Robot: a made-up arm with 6 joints.
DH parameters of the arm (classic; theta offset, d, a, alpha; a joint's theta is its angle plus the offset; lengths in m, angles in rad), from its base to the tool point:
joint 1: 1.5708 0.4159 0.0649 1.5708
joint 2: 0 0.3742 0.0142 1.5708
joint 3: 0.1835 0 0.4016 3.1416
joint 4: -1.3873 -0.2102 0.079 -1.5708
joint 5: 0 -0.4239 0.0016 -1.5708
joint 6: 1.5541 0 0.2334 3.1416
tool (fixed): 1.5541 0.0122 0 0
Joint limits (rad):
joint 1: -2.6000..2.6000
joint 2: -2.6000..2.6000
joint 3: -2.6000..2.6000
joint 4: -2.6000..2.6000
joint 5: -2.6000..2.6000
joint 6: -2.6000..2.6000
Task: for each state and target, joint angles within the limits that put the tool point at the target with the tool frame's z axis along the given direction. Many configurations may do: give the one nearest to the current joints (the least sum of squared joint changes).
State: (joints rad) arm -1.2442 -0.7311 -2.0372 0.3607 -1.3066 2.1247
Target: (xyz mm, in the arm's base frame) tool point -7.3 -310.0 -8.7 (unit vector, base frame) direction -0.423 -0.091 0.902
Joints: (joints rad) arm -1.4421 -0.7725 -1.2666 0.3425 -1.2187 2.2122
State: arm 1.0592 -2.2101 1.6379 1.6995 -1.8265 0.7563
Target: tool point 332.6 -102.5 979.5 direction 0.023 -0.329 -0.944
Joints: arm 1.0318 -1.5416 2.3477 1.0577 -1.7886 0.8927
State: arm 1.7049 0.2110 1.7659 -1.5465 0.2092 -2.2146
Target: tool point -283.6 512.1 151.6 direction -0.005 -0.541 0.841
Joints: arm 1.9193 -0.0668 2.0027 -1.3955 0.5514 -2.6000
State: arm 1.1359 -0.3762 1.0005 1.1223 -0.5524 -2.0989
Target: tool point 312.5 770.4 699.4 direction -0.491 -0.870 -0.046
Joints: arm 1.3267 -1.0021 1.4243 1.2374 -1.3699 -2.0082
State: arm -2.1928 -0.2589 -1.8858 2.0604 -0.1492 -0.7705
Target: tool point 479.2 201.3 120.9 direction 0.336 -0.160 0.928
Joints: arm -2.4537 -0.4429 -2.2205 1.4545 0.1846 -0.8307
